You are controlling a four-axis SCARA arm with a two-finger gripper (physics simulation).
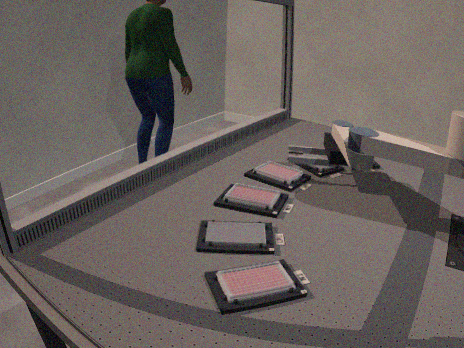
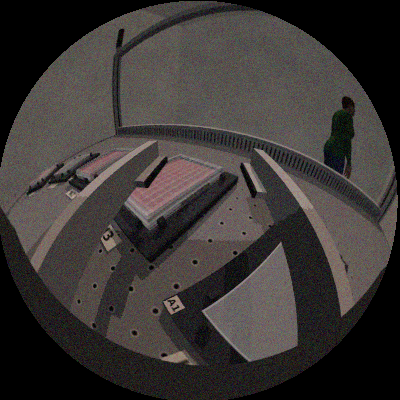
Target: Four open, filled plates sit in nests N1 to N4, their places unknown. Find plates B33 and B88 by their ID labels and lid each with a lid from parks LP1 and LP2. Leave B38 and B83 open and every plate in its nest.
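My gripper is shut with nothing held; its fingertips stand apart, above the table. A pink filled plate sits in a dark nest whose tag ends in "3", beyond the fingers. Below the gripper a pale grey lid lies on a dark base marked A1, partly hidden by a finger. Open pink plates sit in two other nests. A flat grey lid lies on the base between them. No plate ID can be read.
The arm's blue-capped joints stand at the back right. A slotted rail edges the table. A person in green is behind it. A dark panel shows at the right edge.
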